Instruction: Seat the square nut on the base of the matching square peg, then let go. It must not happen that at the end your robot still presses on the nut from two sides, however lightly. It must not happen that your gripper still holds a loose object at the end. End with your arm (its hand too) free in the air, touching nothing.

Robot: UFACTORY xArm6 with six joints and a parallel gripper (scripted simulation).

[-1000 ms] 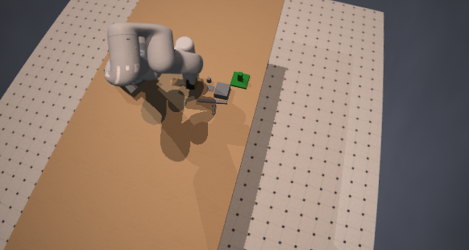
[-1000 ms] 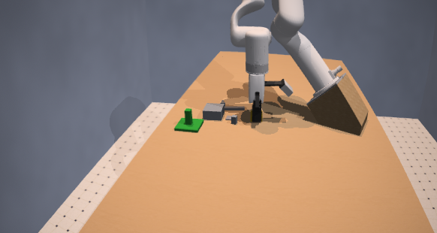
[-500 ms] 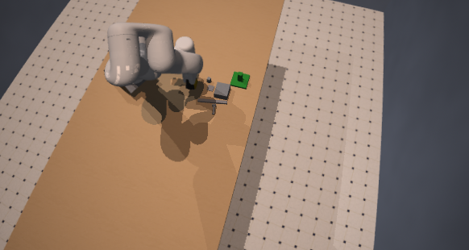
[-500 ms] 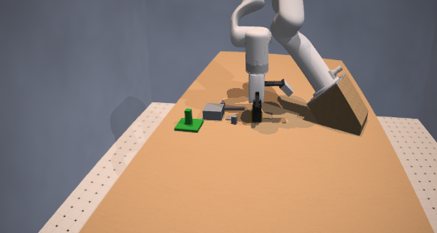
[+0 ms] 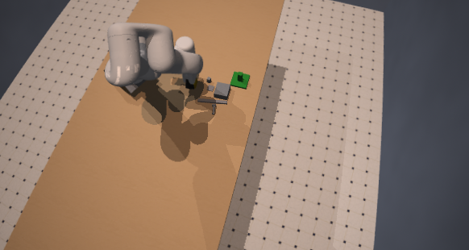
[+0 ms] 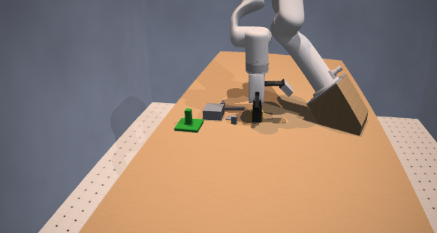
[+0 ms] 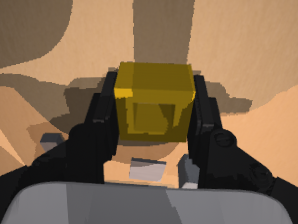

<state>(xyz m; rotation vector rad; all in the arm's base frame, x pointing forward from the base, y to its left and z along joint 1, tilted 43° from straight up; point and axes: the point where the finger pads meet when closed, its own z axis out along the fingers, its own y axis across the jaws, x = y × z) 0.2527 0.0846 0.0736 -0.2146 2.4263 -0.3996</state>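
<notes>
The small grey cube is 70 mm ahead of my hand, 40 mm to the left of it and 10 mm below it. Also, from my hand: grey block: 150 mm ahead, 10 mm to the right, 10 mm below; then thin grey bar: 120 mm ahead, 70 mm to the right, 20 mm below.
</notes>
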